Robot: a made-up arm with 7 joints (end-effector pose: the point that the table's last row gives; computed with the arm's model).
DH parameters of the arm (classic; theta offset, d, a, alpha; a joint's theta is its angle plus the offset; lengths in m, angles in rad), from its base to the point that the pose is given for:
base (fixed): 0 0 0 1.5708
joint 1: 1.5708 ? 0 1.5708
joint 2: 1.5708 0 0 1.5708
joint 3: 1.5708 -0.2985 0 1.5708
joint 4: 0 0 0 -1.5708
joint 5: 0 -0.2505 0 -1.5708
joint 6: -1.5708 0 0 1.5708
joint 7: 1.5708 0 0 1.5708
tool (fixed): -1.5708 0 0 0
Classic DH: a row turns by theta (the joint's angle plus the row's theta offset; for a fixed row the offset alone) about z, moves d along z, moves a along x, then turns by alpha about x.
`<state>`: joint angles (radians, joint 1 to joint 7).
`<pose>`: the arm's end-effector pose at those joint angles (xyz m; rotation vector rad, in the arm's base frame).
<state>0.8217 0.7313 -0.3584 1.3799 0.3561 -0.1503 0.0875</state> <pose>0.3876 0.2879 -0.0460 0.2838 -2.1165 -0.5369</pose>
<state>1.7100 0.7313 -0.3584 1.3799 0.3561 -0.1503 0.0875</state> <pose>0.2802 0.2879 0.2718 0.6041 -2.9663 -0.4501</pose>
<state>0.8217 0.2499 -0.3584 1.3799 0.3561 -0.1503 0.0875</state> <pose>0.4180 0.1230 -0.0742 -0.2794 -2.2246 -0.3786</pose>
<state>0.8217 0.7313 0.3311 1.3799 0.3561 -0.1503 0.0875</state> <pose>0.3079 0.4116 0.0313 0.5884 -2.4775 0.1513</pose>
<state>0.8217 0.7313 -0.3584 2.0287 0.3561 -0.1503 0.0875</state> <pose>0.2842 0.1877 0.0231 0.0066 -2.6027 -0.9560</pose>
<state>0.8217 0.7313 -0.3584 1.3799 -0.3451 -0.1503 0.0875</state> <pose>0.3876 0.2879 -0.0460 0.9717 -1.8906 -1.0149</pose>
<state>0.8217 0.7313 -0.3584 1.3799 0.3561 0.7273 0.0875</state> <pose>0.3876 0.2879 -0.0460 0.3548 -1.2714 -0.2838</pose>
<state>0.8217 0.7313 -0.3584 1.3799 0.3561 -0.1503 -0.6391</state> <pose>0.3876 0.2879 -0.0460 0.6844 -2.2405 0.2585</pose>
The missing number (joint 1, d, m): -0.121
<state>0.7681 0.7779 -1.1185 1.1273 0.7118 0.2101 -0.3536</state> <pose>0.3713 0.2609 -0.2420 0.4453 -1.1262 -0.4196</pose>
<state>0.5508 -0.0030 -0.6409 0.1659 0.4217 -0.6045 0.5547</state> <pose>0.3137 0.0946 -0.4475 -0.5711 -1.1995 -0.5864</pose>
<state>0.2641 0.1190 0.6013 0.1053 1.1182 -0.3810 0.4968</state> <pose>0.1624 0.2008 -0.5175 -0.1802 -1.1014 1.5232</pose>
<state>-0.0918 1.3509 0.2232 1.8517 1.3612 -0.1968 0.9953</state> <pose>0.2339 0.3562 -0.0195 -0.8391 -1.7004 -1.1368</pose>
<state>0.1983 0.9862 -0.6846 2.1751 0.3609 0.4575 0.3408</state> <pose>0.1950 0.1793 -0.1596 -0.3187 -1.0552 -1.2349</pose>
